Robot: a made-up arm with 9 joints. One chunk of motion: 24 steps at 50 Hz.
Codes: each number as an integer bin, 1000 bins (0 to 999) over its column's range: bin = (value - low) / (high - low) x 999, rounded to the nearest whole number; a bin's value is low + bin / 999 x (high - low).
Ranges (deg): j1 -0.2..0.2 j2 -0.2..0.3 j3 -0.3..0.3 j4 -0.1..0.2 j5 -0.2..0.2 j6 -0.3..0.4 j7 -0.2..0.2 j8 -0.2..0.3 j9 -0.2..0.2
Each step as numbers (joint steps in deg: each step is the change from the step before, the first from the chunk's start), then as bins.
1 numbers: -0.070 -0.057 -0.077 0.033 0.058 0.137 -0.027 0.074 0.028
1 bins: 325 286 371 443 644 624 432 547 569
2 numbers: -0.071 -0.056 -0.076 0.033 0.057 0.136 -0.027 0.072 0.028
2 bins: 322 288 373 443 642 622 432 543 569
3 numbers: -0.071 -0.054 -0.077 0.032 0.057 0.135 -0.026 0.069 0.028
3 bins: 322 292 371 440 642 621 435 537 569
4 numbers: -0.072 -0.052 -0.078 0.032 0.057 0.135 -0.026 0.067 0.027
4 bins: 320 296 370 440 642 621 435 533 567
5 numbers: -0.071 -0.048 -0.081 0.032 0.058 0.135 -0.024 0.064 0.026
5 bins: 322 304 365 440 644 621 440 527 564
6 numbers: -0.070 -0.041 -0.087 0.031 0.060 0.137 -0.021 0.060 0.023
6 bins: 325 318 355 436 649 624 447 519 557
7 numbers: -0.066 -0.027 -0.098 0.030 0.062 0.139 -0.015 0.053 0.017
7 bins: 335 346 336 433 654 627 462 505 542
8 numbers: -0.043 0.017 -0.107 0.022 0.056 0.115 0.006 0.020 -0.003
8 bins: 392 434 321 406 639 592 514 440 492
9 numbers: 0.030 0.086 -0.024 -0.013 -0.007 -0.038 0.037 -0.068 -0.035
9 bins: 574 571 460 290 482 374 592 264 412
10 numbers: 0.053 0.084 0.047 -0.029 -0.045 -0.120 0.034 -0.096 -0.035
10 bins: 632 567 578 236 387 257 584 208 412
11 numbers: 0.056 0.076 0.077 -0.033 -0.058 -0.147 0.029 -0.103 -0.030
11 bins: 639 551 628 223 355 218 572 194 425
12 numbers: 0.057 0.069 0.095 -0.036 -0.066 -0.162 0.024 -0.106 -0.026
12 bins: 642 537 658 213 335 197 559 188 435
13 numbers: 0.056 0.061 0.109 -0.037 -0.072 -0.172 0.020 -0.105 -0.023
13 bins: 639 521 681 210 320 183 549 190 442
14 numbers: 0.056 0.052 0.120 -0.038 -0.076 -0.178 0.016 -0.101 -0.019
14 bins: 639 503 699 206 310 174 539 198 452
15 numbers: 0.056 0.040 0.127 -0.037 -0.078 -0.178 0.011 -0.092 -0.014
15 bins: 639 480 711 210 305 174 527 216 465
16 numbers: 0.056 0.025 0.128 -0.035 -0.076 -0.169 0.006 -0.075 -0.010
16 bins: 639 450 713 216 310 187 514 250 475
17 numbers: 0.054 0.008 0.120 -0.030 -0.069 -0.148 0.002 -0.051 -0.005
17 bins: 634 416 699 233 327 217 504 298 487
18 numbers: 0.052 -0.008 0.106 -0.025 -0.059 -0.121 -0.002 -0.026 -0.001
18 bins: 629 384 676 250 352 255 495 348 497
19 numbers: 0.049 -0.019 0.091 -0.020 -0.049 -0.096 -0.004 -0.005 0.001
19 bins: 622 362 651 266 377 291 490 390 502
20 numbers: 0.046 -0.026 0.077 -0.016 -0.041 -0.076 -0.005 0.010 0.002
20 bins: 614 348 628 280 397 320 487 420 504
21 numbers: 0.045 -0.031 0.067 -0.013 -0.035 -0.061 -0.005 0.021 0.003
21 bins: 612 338 611 290 412 341 487 442 507
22 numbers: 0.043 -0.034 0.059 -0.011 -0.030 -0.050 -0.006 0.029 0.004
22 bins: 607 332 598 296 425 357 485 458 509
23 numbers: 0.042 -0.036 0.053 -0.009 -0.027 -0.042 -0.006 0.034 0.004
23 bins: 604 328 588 303 432 368 485 468 509
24 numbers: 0.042 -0.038 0.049 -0.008 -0.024 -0.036 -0.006 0.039 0.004
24 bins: 604 324 581 306 440 377 485 478 509
